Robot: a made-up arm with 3 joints. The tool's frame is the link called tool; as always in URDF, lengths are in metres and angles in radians.
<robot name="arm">
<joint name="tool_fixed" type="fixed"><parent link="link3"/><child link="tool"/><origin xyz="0.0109 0.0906 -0.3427" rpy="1.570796 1.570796 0"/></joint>
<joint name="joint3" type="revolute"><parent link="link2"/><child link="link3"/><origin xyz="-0.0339 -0.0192 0.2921" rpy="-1.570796 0 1.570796"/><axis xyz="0 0 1"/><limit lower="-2.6" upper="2.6" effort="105" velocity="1.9"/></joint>
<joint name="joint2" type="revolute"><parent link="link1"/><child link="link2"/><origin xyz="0.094 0.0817 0.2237" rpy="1.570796 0 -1.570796"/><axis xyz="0 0 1"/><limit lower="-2.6" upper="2.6" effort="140" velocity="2.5"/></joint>
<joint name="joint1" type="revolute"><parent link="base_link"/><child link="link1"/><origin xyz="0 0 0.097" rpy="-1.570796 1.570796 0"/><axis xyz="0 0 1"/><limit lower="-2.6" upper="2.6" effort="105" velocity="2.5"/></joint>
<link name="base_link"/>
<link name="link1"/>
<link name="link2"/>
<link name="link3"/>
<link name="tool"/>
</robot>
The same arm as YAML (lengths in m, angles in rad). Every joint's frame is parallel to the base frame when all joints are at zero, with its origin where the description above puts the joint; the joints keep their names.
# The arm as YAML. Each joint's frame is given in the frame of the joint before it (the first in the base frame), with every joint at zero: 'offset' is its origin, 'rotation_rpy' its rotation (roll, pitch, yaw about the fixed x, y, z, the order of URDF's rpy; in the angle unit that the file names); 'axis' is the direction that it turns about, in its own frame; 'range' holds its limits. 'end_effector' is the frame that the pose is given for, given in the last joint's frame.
length_unit: m
angle_unit: rad
chain:
  - id: joint1
    offset: [0.0, 0.0, 0.097]
    rotation_rpy: [0.0, 0.0, 0.0]
    axis: [0.0, 1.0, 0.0]
    range: [-2.6, 2.6]
  - id: joint2
    offset: [-0.0817, 0.2237, -0.094]
    rotation_rpy: [0.0, 0.0, 0.0]
    axis: [0.0, 0.0, 1.0]
    range: [-2.6, 2.6]
  - id: joint3
    offset: [-0.0339, -0.0192, 0.2921]
    rotation_rpy: [0.0, 0.0, 0.0]
    axis: [-1.0, 0.0, 0.0]
    range: [-2.6, 2.6]
end_effector:
  offset: [0.3427, 0.0109, -0.0906]
  rotation_rpy: [0.0, 0.0, 0.0]

